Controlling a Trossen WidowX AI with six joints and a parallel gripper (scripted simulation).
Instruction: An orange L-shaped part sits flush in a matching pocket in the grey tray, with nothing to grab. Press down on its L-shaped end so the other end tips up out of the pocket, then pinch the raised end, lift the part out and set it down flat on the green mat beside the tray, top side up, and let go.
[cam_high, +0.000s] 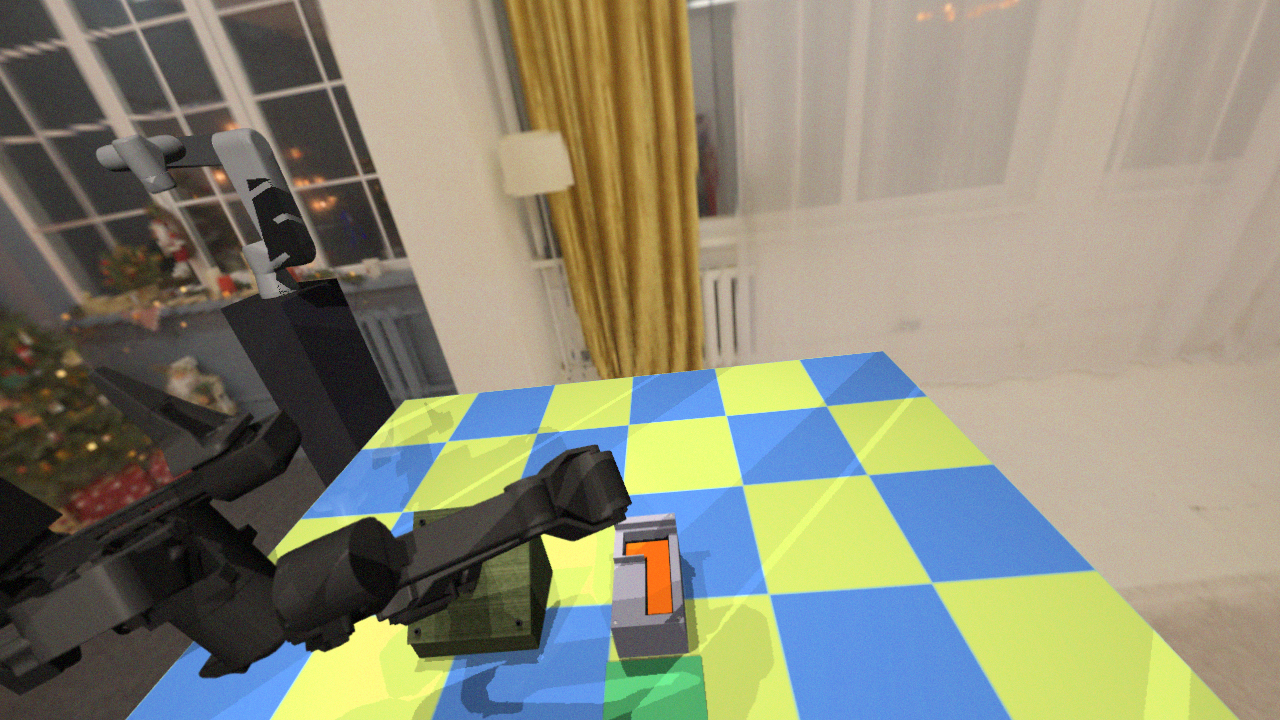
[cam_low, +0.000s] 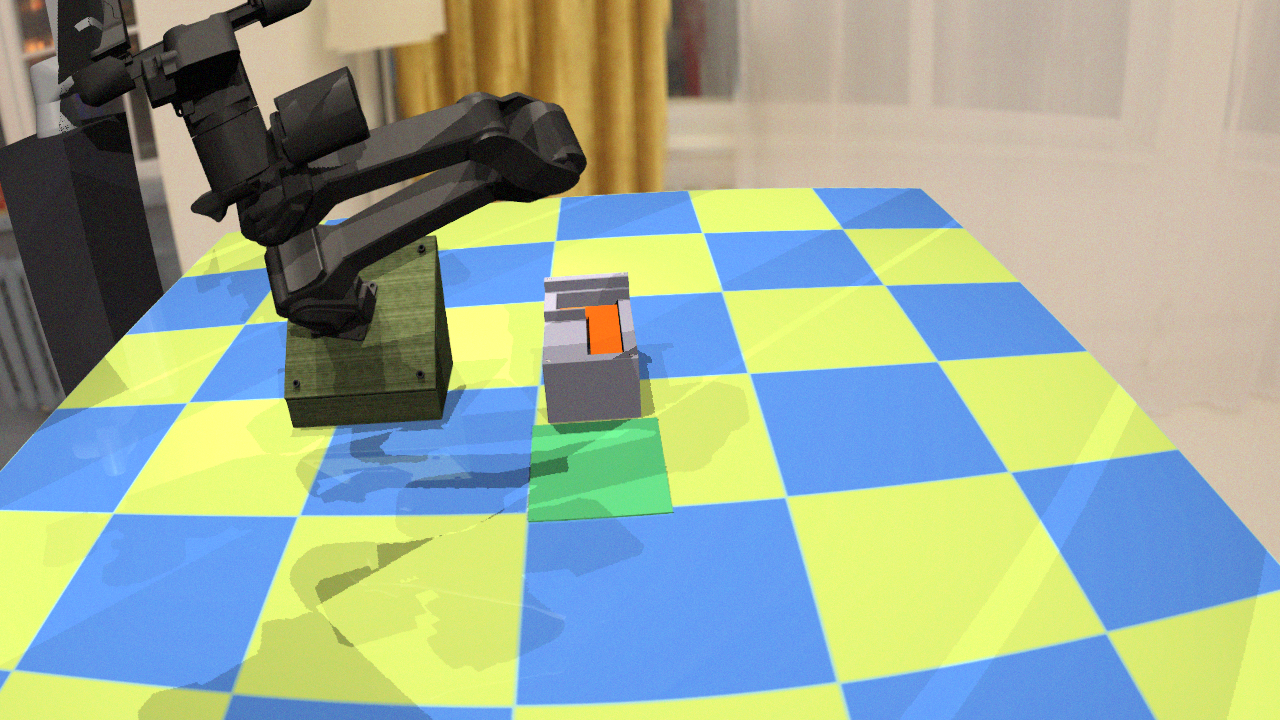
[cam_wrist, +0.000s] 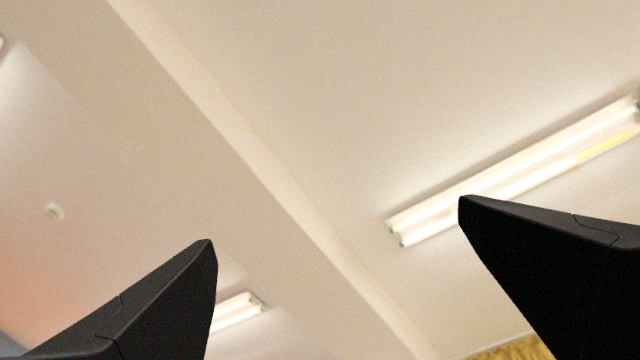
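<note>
Right now the orange L-shaped part is 26 cm ahead of my gripper tip, 26 cm to the left of it and 46 cm below it. The rest, counted from my gripper tip: green mat: 29 cm ahead, 10 cm to the left, 52 cm below.
</note>
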